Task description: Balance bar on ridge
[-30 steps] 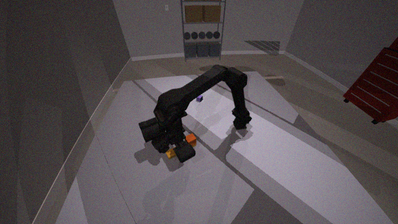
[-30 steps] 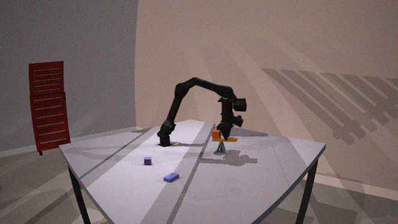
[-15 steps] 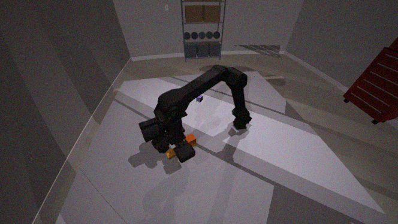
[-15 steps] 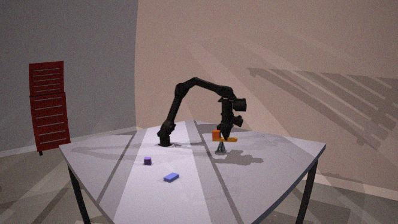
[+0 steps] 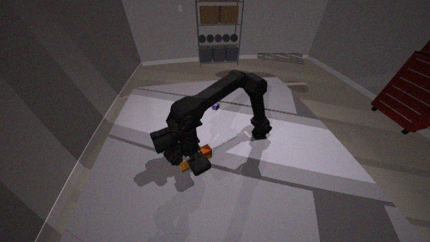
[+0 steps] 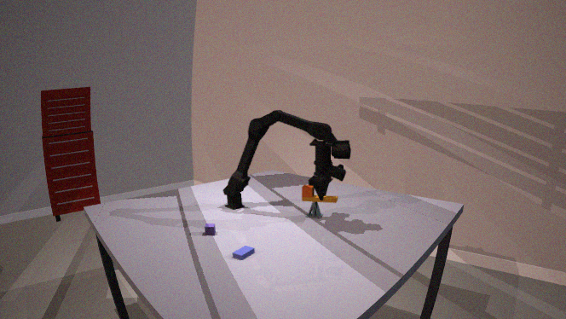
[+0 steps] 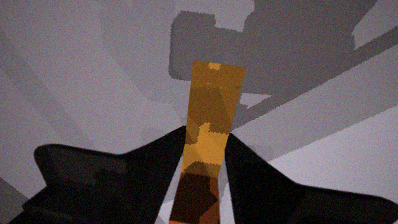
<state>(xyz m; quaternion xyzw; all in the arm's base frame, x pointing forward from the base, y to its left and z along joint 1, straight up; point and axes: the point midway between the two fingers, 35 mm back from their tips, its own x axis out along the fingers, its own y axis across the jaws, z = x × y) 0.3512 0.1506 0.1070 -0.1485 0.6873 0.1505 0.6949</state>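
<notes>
Right now my gripper tip is 3 cm past the yellow-orange bar, 1 cm to the left of it and 1 cm below it. Also, from my gripper tip: purple cube 41 cm to the right, 15 cm behind, 6 cm below; flat blue block 43 cm to the right, 6 cm below, 6 cm ahead.
</notes>
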